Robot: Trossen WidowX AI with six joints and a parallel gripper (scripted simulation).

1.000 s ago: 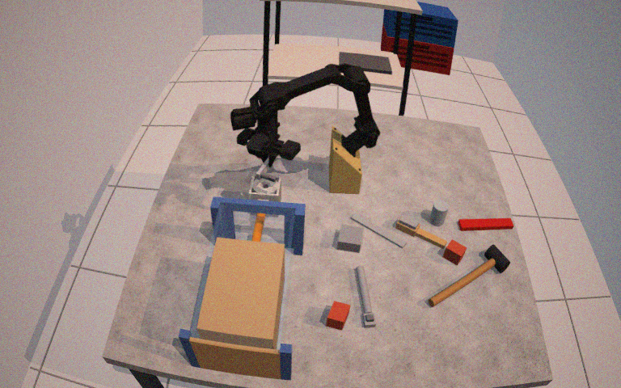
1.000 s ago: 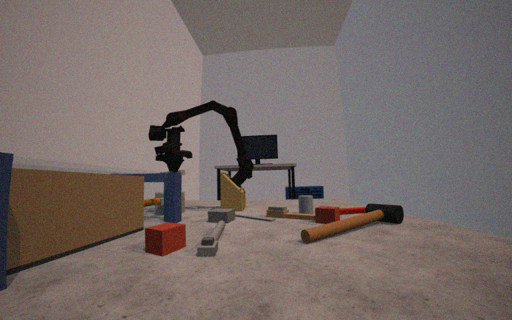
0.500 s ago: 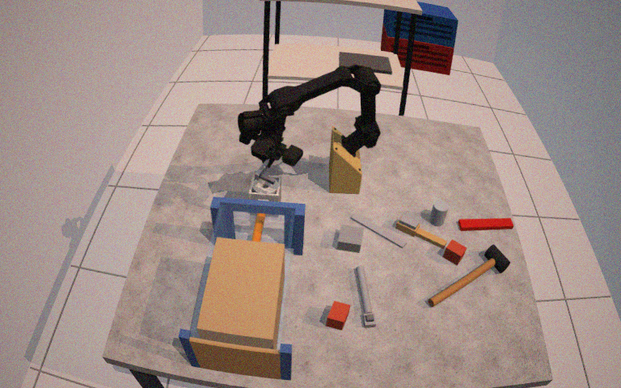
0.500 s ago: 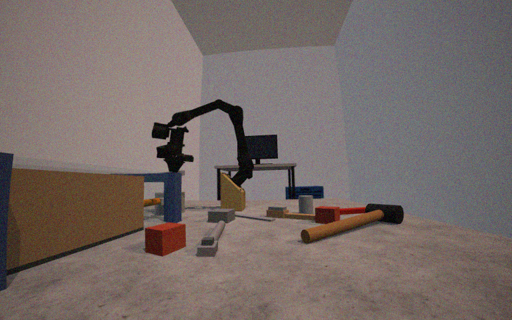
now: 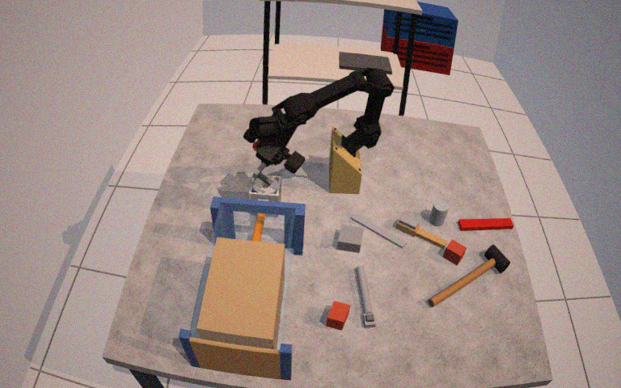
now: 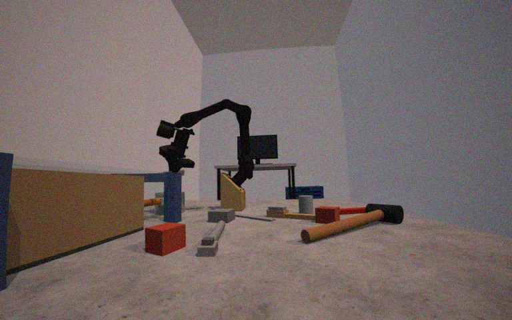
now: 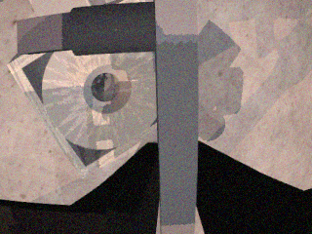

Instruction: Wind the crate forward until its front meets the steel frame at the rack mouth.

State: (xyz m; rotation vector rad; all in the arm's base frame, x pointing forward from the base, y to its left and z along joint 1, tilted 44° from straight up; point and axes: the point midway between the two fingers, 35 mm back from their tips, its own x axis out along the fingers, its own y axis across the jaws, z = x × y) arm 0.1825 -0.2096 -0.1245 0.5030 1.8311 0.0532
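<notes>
The red knob is 6 cm behind my gripper tip, 1 cm to the right of it and 3 cm above it. The rest, counted from my gripper tip: grey winch (1 cm to the right, 13 cm below); grey crank arm (1 cm behind, 1 cm above); blue frame (17 cm ahead, 5 cm below).
</notes>
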